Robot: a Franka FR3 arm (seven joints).
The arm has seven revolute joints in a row. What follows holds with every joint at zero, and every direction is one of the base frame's. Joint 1 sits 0.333 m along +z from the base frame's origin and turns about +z. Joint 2 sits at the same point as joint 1 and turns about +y. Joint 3 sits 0.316 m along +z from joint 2 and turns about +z. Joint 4 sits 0.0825 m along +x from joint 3 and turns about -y. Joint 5 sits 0.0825 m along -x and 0.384 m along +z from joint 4 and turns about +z. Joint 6 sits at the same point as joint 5 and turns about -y. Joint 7 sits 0.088 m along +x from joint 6 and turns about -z. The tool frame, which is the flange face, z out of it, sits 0.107 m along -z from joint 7; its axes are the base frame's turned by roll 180, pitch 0 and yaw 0 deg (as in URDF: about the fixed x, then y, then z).
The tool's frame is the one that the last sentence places.
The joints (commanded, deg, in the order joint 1, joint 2, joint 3, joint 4, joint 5, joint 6, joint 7), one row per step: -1.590, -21.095, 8.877, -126.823, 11.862, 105.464, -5.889; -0.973, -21.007, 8.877, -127.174, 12.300, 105.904, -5.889; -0.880, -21.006, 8.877, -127.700, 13.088, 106.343, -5.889; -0.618, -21.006, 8.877, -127.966, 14.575, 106.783, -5.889; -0.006, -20.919, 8.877, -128.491, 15.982, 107.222, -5.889; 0.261, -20.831, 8.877, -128.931, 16.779, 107.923, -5.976; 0.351, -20.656, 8.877, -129.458, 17.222, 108.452, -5.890; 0.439, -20.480, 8.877, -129.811, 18.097, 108.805, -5.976; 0.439, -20.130, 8.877, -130.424, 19.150, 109.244, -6.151
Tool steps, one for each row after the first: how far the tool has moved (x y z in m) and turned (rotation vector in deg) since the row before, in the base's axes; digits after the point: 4 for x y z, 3 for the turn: -0.0006, 0.0050, -0.0029, 0.405, 0.046, 0.411; -0.0006, 0.0013, -0.0036, 0.711, 0.174, -0.230; -0.0003, 0.0037, -0.0012, 1.404, -0.006, -0.265; -0.0012, 0.0060, -0.0040, 1.285, 0.340, 0.074; 0.0000, 0.0025, -0.0031, 0.729, -0.082, -0.070; 0.0000, 0.0007, -0.0048, 0.362, 0.255, -0.283; 0.0001, 0.0014, -0.0035, 0.784, 0.271, -0.219; 0.0002, 0.0006, -0.0068, 0.908, 0.619, -0.333
